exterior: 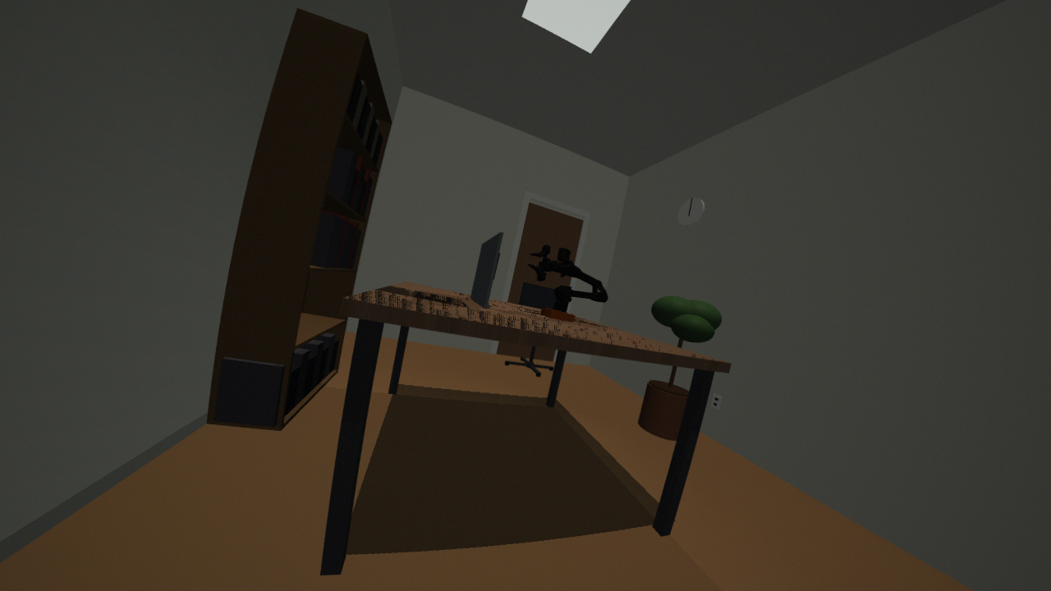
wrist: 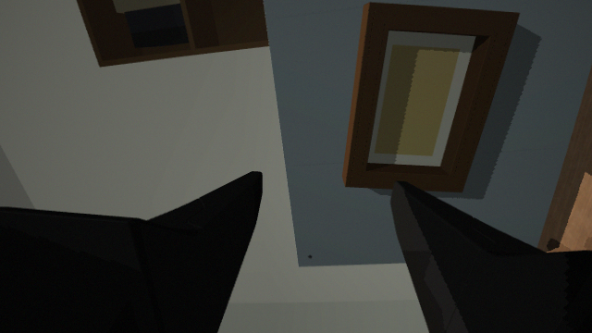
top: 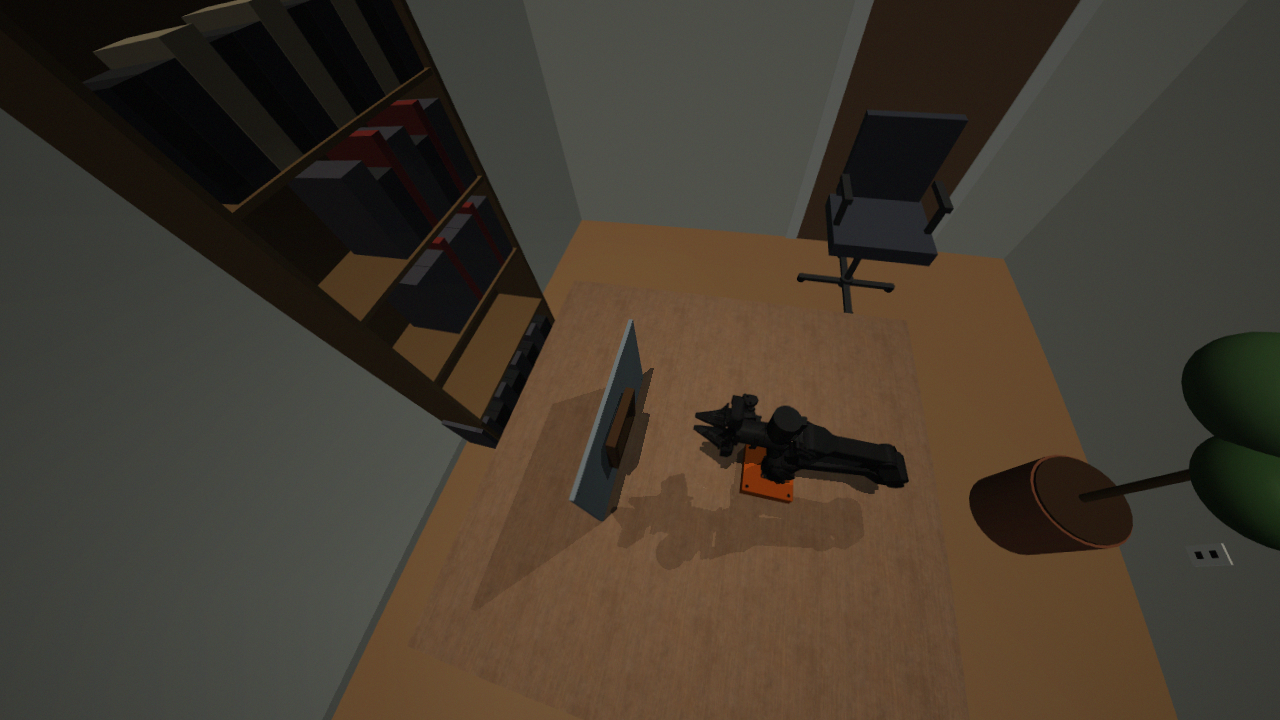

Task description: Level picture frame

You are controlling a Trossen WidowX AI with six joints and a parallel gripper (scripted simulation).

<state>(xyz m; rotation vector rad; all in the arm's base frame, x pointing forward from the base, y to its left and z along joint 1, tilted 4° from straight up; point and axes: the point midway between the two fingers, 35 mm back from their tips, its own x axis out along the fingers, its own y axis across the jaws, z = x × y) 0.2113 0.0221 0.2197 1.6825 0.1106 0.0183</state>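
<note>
Right now my gripper tip is 190 mm short of the picture frame, 90 mm above it and 40 mm to the right of it. The rest, counted from my gripper tip: grey wall panel: 200 mm ahead, 110 mm below, 20 mm to the left.
</note>
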